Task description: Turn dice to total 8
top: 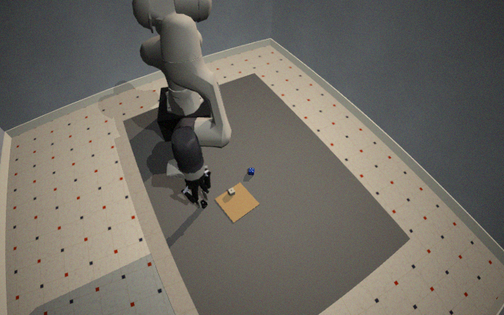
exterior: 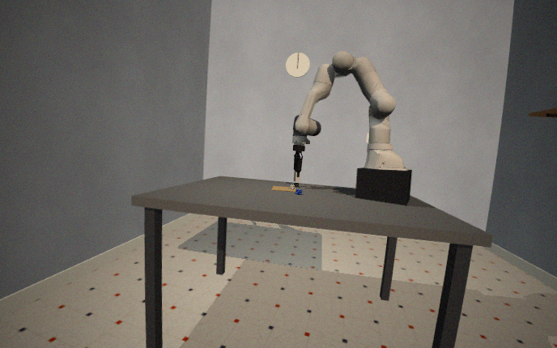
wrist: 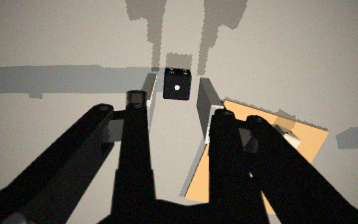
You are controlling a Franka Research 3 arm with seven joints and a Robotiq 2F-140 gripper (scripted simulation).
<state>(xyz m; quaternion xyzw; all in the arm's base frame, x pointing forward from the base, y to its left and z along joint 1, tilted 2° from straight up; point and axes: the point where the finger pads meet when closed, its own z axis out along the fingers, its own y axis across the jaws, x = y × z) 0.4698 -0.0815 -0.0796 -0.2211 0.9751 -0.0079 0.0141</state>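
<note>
Now: hand 5 cm above the black die. Also, from my hand: blue die 7 cm behind, 26 cm to the left, 5 cm below; white die 13 cm to the left, 5 cm below; tan mat 4 cm ahead, 14 cm to the left, 6 cm below.
</note>
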